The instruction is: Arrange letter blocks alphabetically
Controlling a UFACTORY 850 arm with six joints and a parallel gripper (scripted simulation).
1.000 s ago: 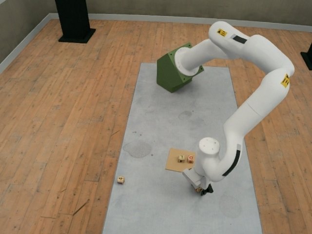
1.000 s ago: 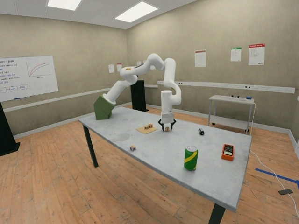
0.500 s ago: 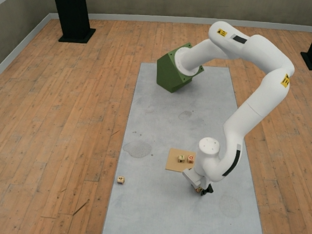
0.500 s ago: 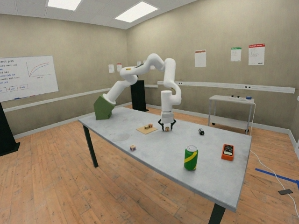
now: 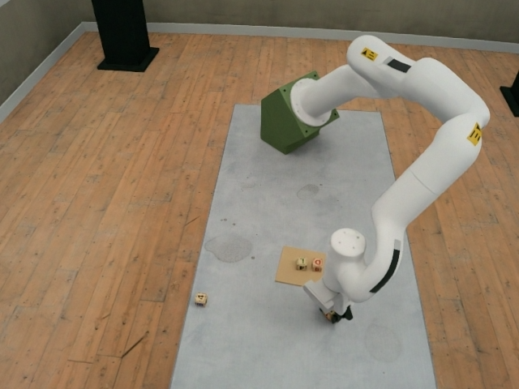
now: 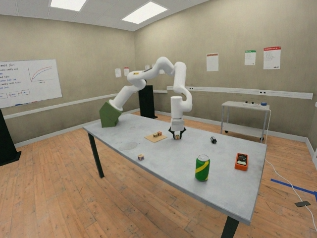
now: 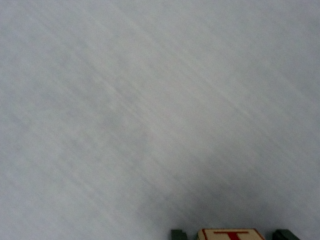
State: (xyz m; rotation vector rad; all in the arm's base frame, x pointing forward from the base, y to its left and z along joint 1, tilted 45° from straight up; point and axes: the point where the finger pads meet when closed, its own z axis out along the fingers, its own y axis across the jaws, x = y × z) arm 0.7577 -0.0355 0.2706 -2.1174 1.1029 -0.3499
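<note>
My hand is 160 mm past the tan square mat, 100 mm to the left of it and 20 mm above it. Also, from my hand: block marked 4: 370 mm to the right, 10 mm below, 10 mm ahead; then green can: 380 mm ahead, 280 mm to the right, 40 mm above; then small black object: 260 mm ahead, 110 mm to the left.
</note>
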